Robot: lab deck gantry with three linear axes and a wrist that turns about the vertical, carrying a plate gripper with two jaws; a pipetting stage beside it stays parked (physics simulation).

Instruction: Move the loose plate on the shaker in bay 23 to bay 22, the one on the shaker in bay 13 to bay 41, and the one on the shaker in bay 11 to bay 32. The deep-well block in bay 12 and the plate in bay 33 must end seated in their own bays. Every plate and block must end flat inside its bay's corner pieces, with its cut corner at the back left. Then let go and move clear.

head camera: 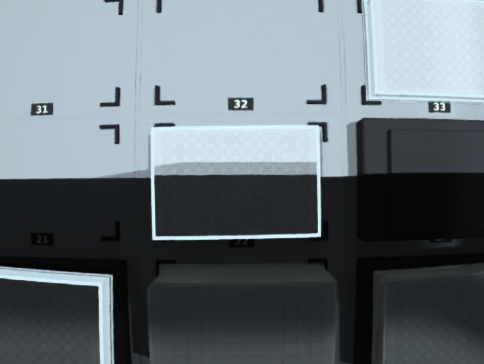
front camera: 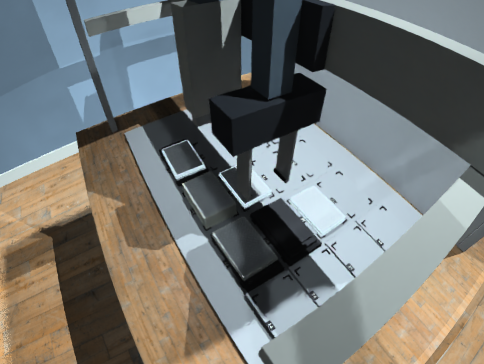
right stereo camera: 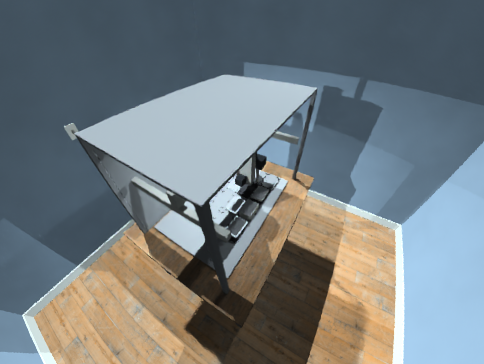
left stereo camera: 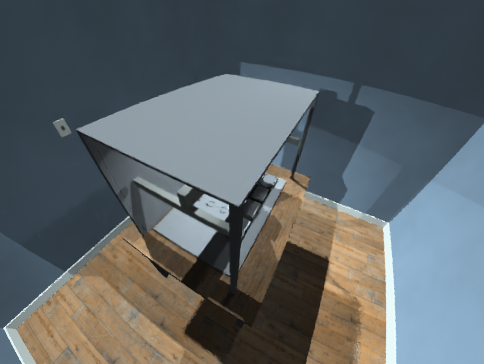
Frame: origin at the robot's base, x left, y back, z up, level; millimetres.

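Seen in the pictures: gripper, fingertip midpoint: (front camera: 263,185); robot's base, link origin: (front camera: 162,157) (right stereo camera: 236,240).
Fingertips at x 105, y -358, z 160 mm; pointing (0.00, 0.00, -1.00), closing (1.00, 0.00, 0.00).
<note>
Pixels of each thing's top centre, then the offset from my fingertips to it. "spot": a spot on its surface instead.
- loose plate, top centre: (head camera: 236,182) (front camera: 244,181) (right stereo camera: 235,203) dz -143, dx +45, dy +134 mm
- bay 23, top centre: (head camera: 472,178) (front camera: 286,225) (right stereo camera: 247,187) dz -129, dx +46, dy -38 mm
- bay 13, surface spot: (head camera: 435,320) (front camera: 241,234) spot: dz -123, dx -54, dy -7 mm
- bay 11, surface spot: (head camera: 50,315) (front camera: 190,159) spot: dz -123, dx -48, dy +265 mm
- deep-well block, top centre: (head camera: 242,343) (front camera: 207,193) (right stereo camera: 249,207) (left stereo camera: 251,207) dz -118, dx -62, dy +130 mm
- Bay 32's label, surface spot: (head camera: 240,104) spot: dz -160, dx +106, dy +130 mm
- enclosure roof, surface spot: (right stereo camera: 200,125) spot: dz +531, dx +17, dy +361 mm
A loose plate (front camera: 258,182) (head camera: 236,150) is at bay 22. In the head view it sits slightly left, covering the left corner pieces, while parts of the right ones show. Its front edge slants, so it may be tilted; its cut corner is unclear. My gripper (front camera: 263,186) is open and empty above it. The shaker in bay 23 (front camera: 285,230) (head camera: 372,180) bears no plate. Plates rest on the shakers in bay 13 (front camera: 245,245) (head camera: 435,320) and bay 11 (front camera: 184,157) (head camera: 50,315). The deep-well block (front camera: 210,197) (head camera: 242,320) is in bay 12. Another plate (front camera: 317,210) (head camera: 430,45) is in bay 33.
Bay 32's label (head camera: 240,104) and corner pieces show behind bay 22, with no plate there. The parked pipetting stage (front camera: 207,60) stands beside the gantry column. A pale beam (front camera: 380,295) crosses the near right of the front view. The enclosure roof (left stereo camera: 200,120) (right stereo camera: 200,125) hides much of the deck.
</note>
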